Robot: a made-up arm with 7 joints.
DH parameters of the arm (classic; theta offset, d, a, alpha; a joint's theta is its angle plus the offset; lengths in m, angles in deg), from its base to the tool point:
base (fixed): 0 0 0 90
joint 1: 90 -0.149 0 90
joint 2: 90 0 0 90
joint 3: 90 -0.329 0 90
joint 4: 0 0 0 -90
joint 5: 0 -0.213 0 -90
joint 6: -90 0 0 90
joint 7: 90 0 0 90
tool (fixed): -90 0 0 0
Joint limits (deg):
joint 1: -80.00..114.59
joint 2: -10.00..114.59
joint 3: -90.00..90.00
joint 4: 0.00..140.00
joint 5: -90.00..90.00
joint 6: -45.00..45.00
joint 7: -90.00..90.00
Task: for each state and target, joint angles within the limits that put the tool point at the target. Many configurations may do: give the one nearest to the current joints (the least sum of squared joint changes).
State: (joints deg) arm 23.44 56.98 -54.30 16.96 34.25 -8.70 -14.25
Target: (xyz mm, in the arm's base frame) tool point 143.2 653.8 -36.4
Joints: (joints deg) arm 44.48 83.38 -41.25 28.61 34.25 -8.70 -14.25
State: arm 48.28 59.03 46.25 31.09 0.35 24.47 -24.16
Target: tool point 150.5 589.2 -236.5
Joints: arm 18.88 48.01 54.39 32.08 0.35 24.47 -24.16
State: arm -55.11 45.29 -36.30 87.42 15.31 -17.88 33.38
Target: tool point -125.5 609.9 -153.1
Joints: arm -72.61 82.83 -44.51 45.63 15.31 -17.88 33.38
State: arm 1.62 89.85 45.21 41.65 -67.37 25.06 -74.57
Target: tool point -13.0 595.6 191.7
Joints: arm 25.23 92.79 65.98 53.81 -67.37 25.06 -74.57
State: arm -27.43 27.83 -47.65 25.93 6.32 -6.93 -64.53
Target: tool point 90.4 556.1 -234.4
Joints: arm -15.64 76.22 -33.28 57.53 6.32 -6.93 -64.53
